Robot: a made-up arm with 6 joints.
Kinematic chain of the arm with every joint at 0, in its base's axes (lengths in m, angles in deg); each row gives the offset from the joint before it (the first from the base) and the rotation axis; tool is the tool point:
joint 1: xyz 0 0 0.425 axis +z
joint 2: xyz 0 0 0 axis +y
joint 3: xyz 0 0 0.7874 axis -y
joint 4: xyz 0 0 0 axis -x
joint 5: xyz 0.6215 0 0 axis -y
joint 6: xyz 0 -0.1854 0 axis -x
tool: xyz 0 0 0
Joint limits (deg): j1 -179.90..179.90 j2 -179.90..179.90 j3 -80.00..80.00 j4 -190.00..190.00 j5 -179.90..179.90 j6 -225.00..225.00
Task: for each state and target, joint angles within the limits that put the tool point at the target. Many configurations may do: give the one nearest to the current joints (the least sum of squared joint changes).
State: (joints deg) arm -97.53 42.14 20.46 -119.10 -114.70 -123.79
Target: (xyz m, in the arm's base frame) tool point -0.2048 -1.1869 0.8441
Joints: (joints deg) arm -104.42 46.50 49.70 -121.64 -114.70 -123.79
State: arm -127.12 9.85 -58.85 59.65 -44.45 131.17
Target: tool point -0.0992 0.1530 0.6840
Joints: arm -171.17 -29.03 -79.77 26.15 -44.45 131.17
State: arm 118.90 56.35 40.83 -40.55 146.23 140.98
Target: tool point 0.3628 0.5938 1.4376
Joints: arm 71.37 6.73 37.63 -33.79 146.23 140.98
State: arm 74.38 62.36 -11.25 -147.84 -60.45 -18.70
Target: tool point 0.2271 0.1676 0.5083
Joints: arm 22.96 22.39 -54.29 -110.77 -60.45 -18.70
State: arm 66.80 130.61 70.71 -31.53 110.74 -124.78
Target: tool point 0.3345 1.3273 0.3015
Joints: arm 82.49 81.42 67.77 -31.50 110.74 -124.78
